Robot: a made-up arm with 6 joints. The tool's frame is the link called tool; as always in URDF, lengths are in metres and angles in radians. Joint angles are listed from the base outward.
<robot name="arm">
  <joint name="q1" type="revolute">
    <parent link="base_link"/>
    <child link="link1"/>
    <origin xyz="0 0 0.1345" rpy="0 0 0"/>
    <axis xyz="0 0 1"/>
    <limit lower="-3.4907" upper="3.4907"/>
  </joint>
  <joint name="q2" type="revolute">
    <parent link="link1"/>
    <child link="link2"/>
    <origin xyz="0 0 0" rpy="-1.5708 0 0"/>
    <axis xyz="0 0 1"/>
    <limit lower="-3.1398" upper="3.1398"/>
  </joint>
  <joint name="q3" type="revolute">
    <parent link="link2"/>
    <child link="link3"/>
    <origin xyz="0 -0.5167 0" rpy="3.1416 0 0"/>
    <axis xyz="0 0 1"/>
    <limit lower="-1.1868" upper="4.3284"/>
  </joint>
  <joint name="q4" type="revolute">
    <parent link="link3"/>
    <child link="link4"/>
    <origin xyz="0 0 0" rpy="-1.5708 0 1.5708"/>
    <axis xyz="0 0 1"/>
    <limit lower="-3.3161" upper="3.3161"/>
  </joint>
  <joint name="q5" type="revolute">
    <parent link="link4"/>
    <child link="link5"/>
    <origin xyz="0 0 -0.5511" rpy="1.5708 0 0"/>
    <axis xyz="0 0 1"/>
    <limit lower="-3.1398" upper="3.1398"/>
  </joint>
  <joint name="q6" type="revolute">
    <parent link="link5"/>
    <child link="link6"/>
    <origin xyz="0 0 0.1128" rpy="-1.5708 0 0"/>
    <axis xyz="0 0 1"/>
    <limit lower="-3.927" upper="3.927"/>
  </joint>
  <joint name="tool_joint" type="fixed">
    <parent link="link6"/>
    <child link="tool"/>
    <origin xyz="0 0 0" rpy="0 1.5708 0"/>
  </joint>
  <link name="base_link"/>
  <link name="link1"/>
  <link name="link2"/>
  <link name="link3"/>
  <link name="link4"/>
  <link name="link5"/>
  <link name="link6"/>
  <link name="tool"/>
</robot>
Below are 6 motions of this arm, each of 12 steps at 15 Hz.
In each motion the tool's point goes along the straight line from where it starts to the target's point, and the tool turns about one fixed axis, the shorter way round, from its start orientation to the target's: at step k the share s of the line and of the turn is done. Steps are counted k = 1, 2, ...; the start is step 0. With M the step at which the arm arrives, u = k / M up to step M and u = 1 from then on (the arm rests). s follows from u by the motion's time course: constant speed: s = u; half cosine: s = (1 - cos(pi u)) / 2; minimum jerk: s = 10 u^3 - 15 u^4 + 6 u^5.
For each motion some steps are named. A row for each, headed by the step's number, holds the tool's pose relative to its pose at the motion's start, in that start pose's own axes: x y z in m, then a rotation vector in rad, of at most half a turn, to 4 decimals.
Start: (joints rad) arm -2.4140 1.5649 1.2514 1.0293 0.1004 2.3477
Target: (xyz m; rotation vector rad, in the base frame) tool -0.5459 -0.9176 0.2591 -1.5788 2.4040 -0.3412
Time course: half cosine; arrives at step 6
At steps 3, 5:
3: -0.0348 -0.1679 -0.1319 0.2375 0.0816 -0.1838
5: -0.0649 -0.3134 -0.2462 0.4432 0.1522 -0.3430

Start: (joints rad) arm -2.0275 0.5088 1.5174 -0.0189 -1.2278 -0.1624
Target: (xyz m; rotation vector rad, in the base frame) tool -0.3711 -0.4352 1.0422 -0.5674 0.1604 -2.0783
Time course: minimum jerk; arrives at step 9
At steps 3, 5, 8, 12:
3: 0.0017 -0.0061 -0.0004 -0.1089 -0.1166 -0.0231
5: 0.0049 -0.0177 -0.0013 -0.3130 -0.3352 -0.0663
8: 0.0081 -0.0289 -0.0021 -0.5128 -0.5491 -0.1086
12: 0.0082 -0.0293 -0.0021 -0.5188 -0.5555 -0.1099

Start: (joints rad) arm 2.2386 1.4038 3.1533 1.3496 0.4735 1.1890
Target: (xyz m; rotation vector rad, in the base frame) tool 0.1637 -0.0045 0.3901 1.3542 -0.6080 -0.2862
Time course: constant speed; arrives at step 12
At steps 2, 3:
2: -0.0405 -0.0494 -0.0655 0.1206 0.1897 -0.1030
3: -0.0608 -0.0740 -0.0983 0.1810 0.2845 -0.1544

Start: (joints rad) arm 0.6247 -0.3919 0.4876 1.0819 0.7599 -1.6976
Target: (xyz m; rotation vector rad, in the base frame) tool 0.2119 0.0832 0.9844 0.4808 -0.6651 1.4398
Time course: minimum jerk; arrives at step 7
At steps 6, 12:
6: -0.0587 -0.0842 -0.1477 0.0449 0.1729 -0.1614
12: -0.0601 -0.0862 -0.1512 0.0460 0.1771 -0.1653

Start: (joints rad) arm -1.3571 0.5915 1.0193 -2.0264 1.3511 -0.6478
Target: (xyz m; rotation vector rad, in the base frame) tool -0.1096 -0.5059 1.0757 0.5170 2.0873 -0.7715
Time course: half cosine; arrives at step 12
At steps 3, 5, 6, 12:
3: -0.0025 0.0803 -0.0291 0.2050 -0.0850 0.1120
5: -0.0064 0.2033 -0.0737 0.5188 -0.2150 0.2833
6: -0.0086 0.2743 -0.0995 0.6999 -0.2901 0.3822
12: -0.0171 0.5486 -0.1989 1.3998 -0.5802 0.7645

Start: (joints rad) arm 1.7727 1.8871 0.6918 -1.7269 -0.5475 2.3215
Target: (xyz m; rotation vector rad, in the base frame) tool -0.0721 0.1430 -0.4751 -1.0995 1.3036 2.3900
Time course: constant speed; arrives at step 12
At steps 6, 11, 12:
6: -0.1182 0.1633 -0.0976 0.1801 0.1006 0.2116
11: -0.2167 0.2995 -0.1789 0.3302 0.1844 0.3879
12: -0.2364 0.3267 -0.1952 0.3603 0.2011 0.4232

